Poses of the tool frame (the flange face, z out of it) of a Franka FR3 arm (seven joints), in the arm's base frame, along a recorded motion.
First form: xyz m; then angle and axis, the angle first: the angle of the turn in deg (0 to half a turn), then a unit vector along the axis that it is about.
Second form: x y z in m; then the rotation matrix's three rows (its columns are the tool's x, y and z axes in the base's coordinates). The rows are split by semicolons. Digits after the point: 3 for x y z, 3 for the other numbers.
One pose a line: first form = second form
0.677, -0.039, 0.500, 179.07, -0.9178, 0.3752, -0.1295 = 0.677, -0.039, 0.500; 0.685, -0.687, 0.244; -0.691, -0.718, -0.082; 0.232, -0.112, -0.966
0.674, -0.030, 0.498, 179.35, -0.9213, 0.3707, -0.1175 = 0.674, -0.030, 0.498; 0.698, -0.682, 0.221; -0.684, -0.725, -0.077; 0.212, -0.098, -0.972
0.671, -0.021, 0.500, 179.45, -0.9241, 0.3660, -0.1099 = 0.671, -0.021, 0.500; 0.708, -0.675, 0.207; -0.677, -0.732, -0.072; 0.200, -0.089, -0.976
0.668, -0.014, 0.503, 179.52, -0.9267, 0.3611, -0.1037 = 0.668, -0.014, 0.503; 0.718, -0.668, 0.195; -0.670, -0.739, -0.067; 0.189, -0.083, -0.978
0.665, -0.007, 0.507, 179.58, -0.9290, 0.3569, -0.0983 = 0.665, -0.007, 0.507; 0.726, -0.662, 0.185; -0.664, -0.745, -0.063; 0.180, -0.077, -0.981
